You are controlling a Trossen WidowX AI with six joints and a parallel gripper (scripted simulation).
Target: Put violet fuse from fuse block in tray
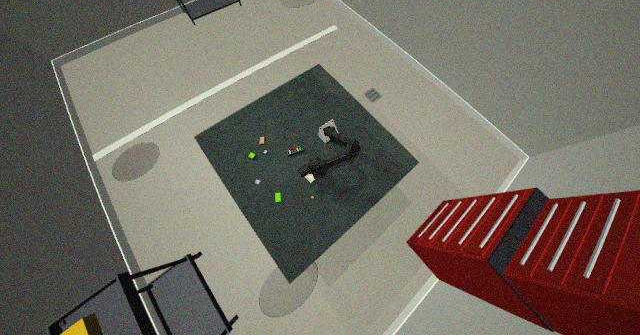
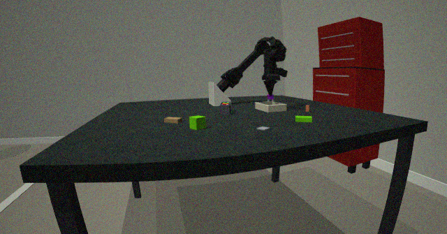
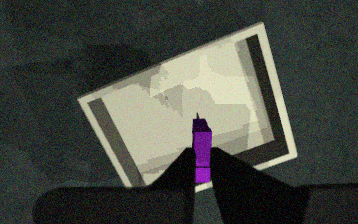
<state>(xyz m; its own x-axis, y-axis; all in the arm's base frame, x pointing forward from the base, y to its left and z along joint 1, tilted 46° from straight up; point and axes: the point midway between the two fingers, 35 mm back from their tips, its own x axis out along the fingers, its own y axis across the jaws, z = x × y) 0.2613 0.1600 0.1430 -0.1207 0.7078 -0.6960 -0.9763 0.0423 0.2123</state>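
Now: gripper tip 60 mm above the cream tray.
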